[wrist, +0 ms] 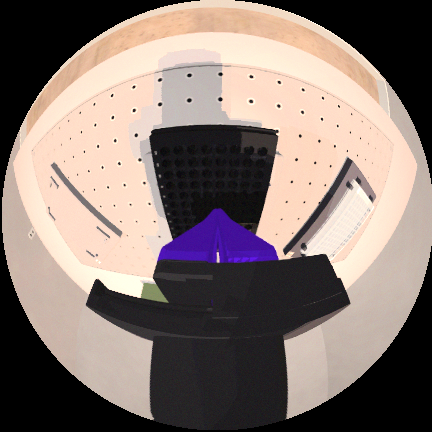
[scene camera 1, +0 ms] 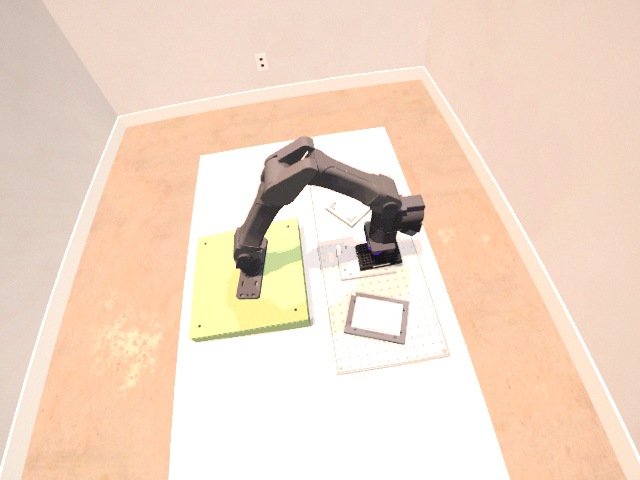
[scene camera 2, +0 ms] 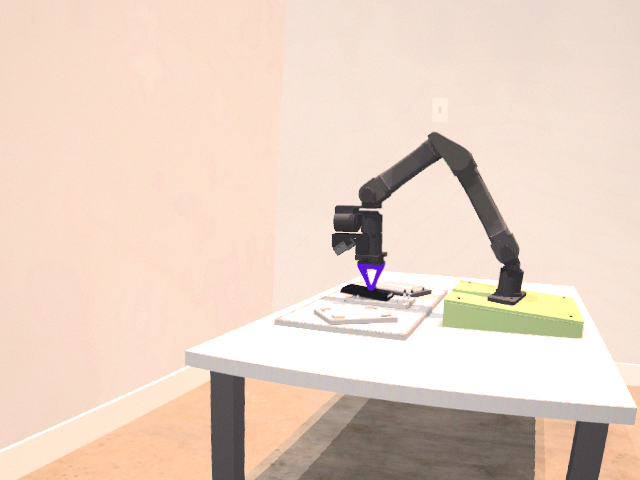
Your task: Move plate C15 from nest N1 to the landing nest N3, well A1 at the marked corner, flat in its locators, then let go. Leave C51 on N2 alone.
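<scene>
A black well plate [scene camera 1: 385, 260] [scene camera 2: 353, 290] [wrist: 215, 175], presumably C15, lies on the white middle nest [scene camera 1: 356, 274] [scene camera 2: 402, 302]; it looks slightly tilted in scene camera 2. My gripper [scene camera 1: 376, 251] [scene camera 2: 371, 288] [wrist: 217, 214] is shut, its purple fingertips together at the plate's top, with nothing visible between them. A white plate [scene camera 1: 376, 315] [wrist: 342, 225], presumably C51, sits in a dark frame nest [scene camera 1: 374, 335] [wrist: 320, 210]. An angled white nest [scene camera 1: 347, 210] [scene camera 2: 356, 316] [wrist: 75, 220] with corner locators holds no plate. Labels, well A1 and the plate's seating cannot be made out.
The nests stand on a perforated board [scene camera 1: 429, 330] [scene camera 2: 289, 319] [wrist: 320, 125]. A small upright part [scene camera 1: 339, 250] [scene camera 2: 406, 295] stands at the middle nest's side nearest the arm base. The arm is mounted on a green block [scene camera 1: 222, 310] [scene camera 2: 516, 322].
</scene>
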